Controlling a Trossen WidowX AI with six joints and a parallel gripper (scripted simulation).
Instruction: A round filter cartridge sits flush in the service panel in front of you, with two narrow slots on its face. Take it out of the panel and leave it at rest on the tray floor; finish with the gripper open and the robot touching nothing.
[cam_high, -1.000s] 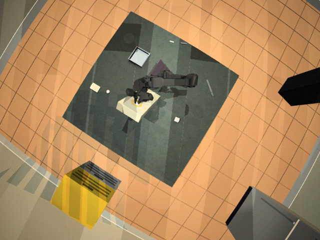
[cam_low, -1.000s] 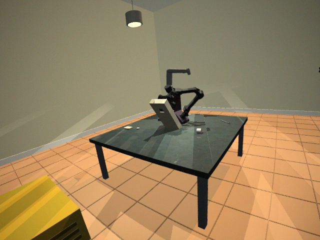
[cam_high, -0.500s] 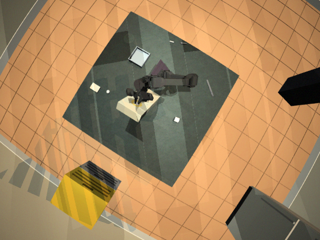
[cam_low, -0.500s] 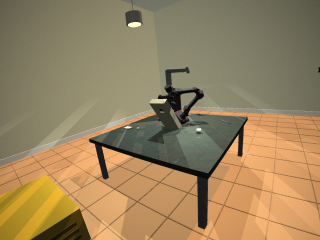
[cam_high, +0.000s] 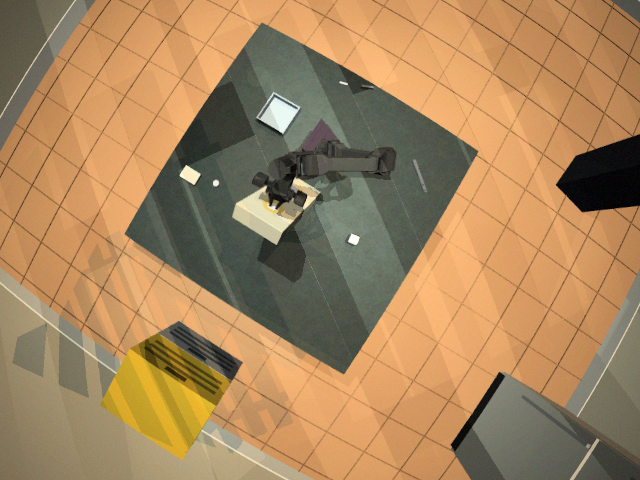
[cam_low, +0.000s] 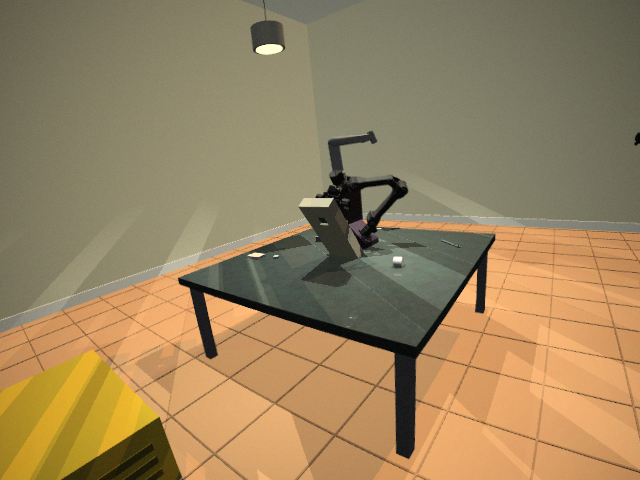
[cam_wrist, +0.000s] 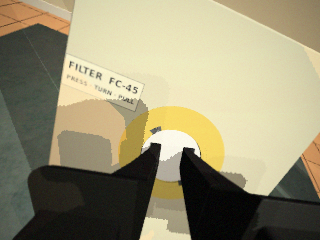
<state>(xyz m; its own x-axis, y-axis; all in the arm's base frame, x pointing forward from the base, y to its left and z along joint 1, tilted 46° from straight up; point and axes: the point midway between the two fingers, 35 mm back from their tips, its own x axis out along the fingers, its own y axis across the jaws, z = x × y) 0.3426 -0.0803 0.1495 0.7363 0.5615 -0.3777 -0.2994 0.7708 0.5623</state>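
Right now the service panel is 80 mm below my gripper tip, 40 mm behind it and 10 mm to the right of it. The rest, counted from my gripper tip: cream block 480 mm to the right, 250 mm below, 140 mm ahead; pale blue tray 360 mm behind, 340 mm to the right, 250 mm below; round grey filter cartridge 10 mm below, 10 mm ahead.
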